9 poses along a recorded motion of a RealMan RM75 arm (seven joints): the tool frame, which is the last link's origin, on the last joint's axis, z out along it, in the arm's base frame.
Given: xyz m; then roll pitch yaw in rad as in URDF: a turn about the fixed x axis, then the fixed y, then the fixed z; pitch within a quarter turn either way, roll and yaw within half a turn.
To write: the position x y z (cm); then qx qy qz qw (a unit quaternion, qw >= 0). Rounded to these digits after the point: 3 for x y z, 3 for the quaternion.
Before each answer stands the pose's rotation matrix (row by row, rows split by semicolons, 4 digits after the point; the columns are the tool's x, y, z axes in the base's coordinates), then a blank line. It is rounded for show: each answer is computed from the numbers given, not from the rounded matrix.
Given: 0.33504 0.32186 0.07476 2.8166 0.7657 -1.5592
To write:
0.0084 -0.9450 -0.3269; -0.7208 -0.2323 0.6530; -0.6930 0.2302 -0.6832

33.504 32.186 7.476 -0.694 0.601 0.368 0.152
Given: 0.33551 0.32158 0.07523 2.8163 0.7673 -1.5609
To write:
0.0071 -0.9453 -0.3261; -0.7198 -0.2312 0.6546; -0.6942 0.2300 -0.6820

33.551 32.158 7.523 -0.693 0.601 0.368 0.153
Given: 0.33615 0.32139 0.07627 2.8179 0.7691 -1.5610
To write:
0.0070 -0.9459 -0.3245; -0.7185 -0.2305 0.6562; -0.6955 0.2285 -0.6812

33.615 32.139 7.627 -0.693 0.601 0.368 0.154
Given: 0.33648 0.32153 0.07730 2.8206 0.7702 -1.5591
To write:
0.0084 -0.9463 -0.3232; -0.7177 -0.2308 0.6570; -0.6963 0.2265 -0.6811

33.648 32.153 7.730 -0.693 0.600 0.368 0.155
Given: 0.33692 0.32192 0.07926 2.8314 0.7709 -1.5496
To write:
0.0152 -0.9476 -0.3192; -0.7171 -0.2328 0.6569; -0.6968 0.2189 -0.6831

33.692 32.192 7.926 -0.695 0.599 0.366 0.158
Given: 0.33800 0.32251 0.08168 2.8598 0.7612 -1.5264
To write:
0.0321 -0.9511 -0.3072; -0.7233 -0.2343 0.6496; -0.6898 0.2013 -0.6955

33.800 32.251 8.168 -0.700 0.598 0.356 0.160
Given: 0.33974 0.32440 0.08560 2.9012 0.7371 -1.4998
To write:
0.0525 -0.9574 -0.2838; -0.7386 -0.2285 0.6343; -0.6721 0.1763 -0.7191

33.974 32.440 8.560 -0.707 0.600 0.338 0.162
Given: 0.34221 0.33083 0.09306 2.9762 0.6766 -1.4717
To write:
0.0771 -0.9713 -0.2249; -0.7759 -0.2002 0.5983; -0.6261 0.1284 -0.7691

34.221 33.083 9.306 -0.715 0.611 0.297 0.164
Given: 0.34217 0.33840 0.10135 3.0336 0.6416 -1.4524
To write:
0.0946 -0.9796 -0.1773; -0.7955 -0.1815 0.5781; -0.5985 0.0863 -0.7965

34.217 33.840 10.135 -0.720 0.617 0.269 0.171
